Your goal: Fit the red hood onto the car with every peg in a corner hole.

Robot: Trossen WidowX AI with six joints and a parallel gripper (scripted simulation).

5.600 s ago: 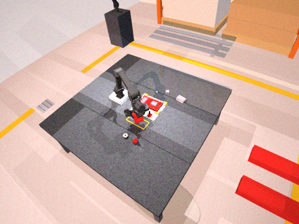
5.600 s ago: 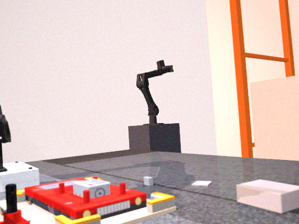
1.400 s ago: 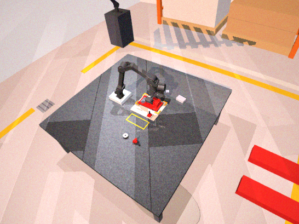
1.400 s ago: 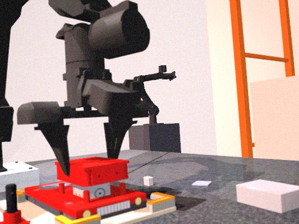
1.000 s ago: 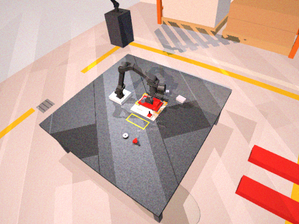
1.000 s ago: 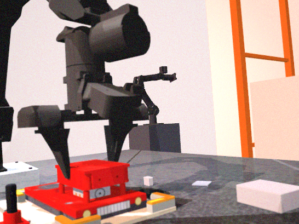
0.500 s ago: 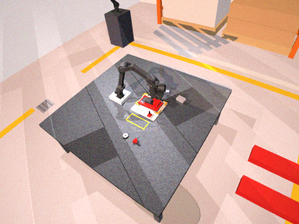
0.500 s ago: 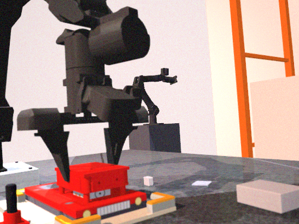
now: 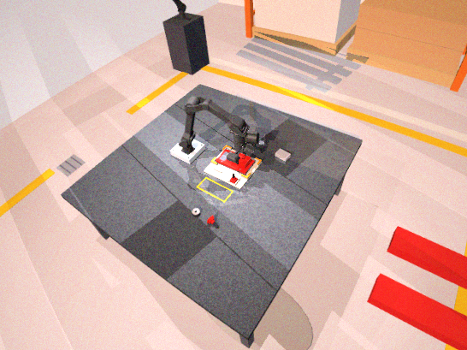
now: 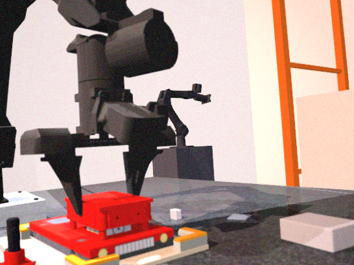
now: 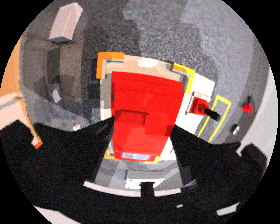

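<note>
Now: gripper tip 10 mm below the red hood. Also, from my gripper tip: engine block (20 mm below).
</note>
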